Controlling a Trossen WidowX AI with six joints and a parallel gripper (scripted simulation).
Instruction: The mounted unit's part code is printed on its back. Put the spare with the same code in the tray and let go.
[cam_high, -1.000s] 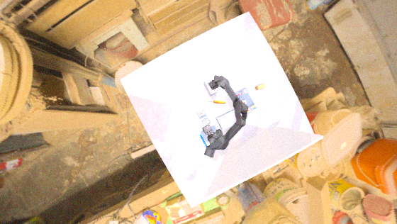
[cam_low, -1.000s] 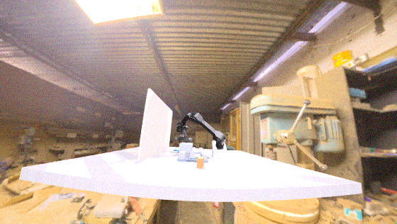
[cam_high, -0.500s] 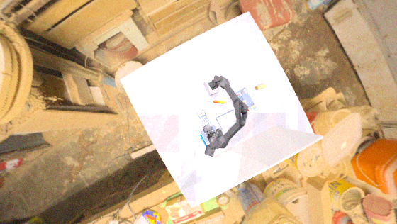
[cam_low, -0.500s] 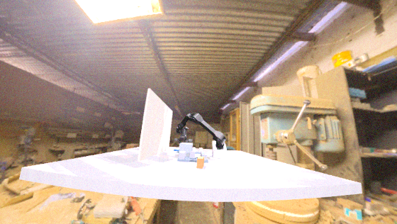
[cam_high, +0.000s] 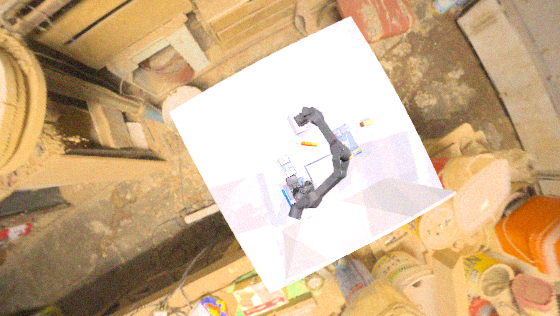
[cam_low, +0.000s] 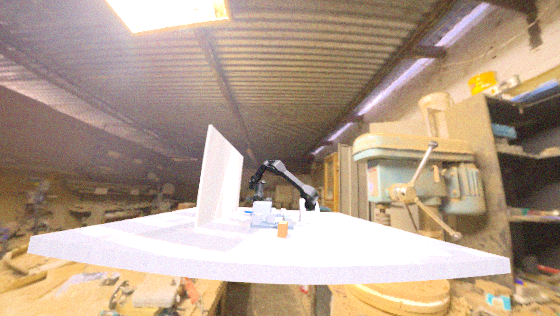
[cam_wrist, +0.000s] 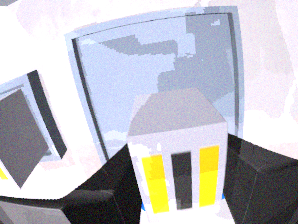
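Right now my gripper tip is 2 cm below the white spare block. Also, from my gripper tip: mounted unit: 19 cm to the left, 3 cm behind, 3 cm above; blue bar: 8 cm to the right, 3 cm ahead, 2 cm below; blue-rimmed tray: 2 cm below.
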